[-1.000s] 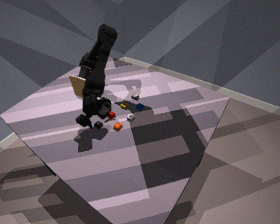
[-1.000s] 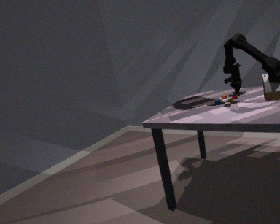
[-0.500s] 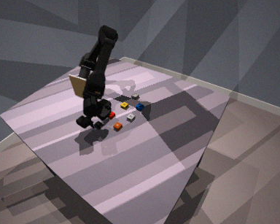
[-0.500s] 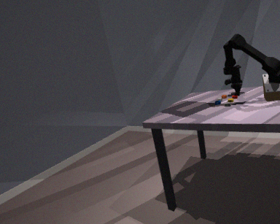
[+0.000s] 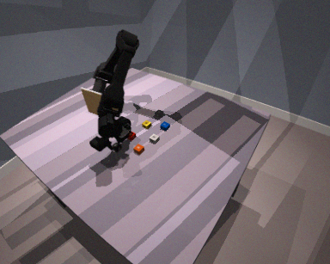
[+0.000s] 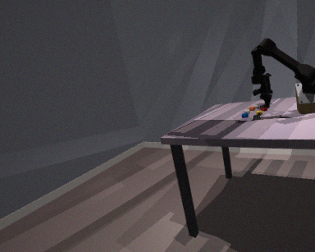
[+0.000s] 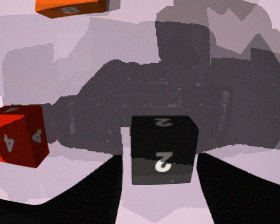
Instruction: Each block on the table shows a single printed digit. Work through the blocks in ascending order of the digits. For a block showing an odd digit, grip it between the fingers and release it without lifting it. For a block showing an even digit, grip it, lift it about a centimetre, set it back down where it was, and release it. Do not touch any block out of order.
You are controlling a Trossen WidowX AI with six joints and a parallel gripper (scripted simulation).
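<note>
Now: gripper tip 280 mm to the right of the grey block. Also, from my gripper tip: orange block 90 mm ahead, 60 mm to the left; then black block 10 mm ahead; then red block 90 mm to the left.
</note>
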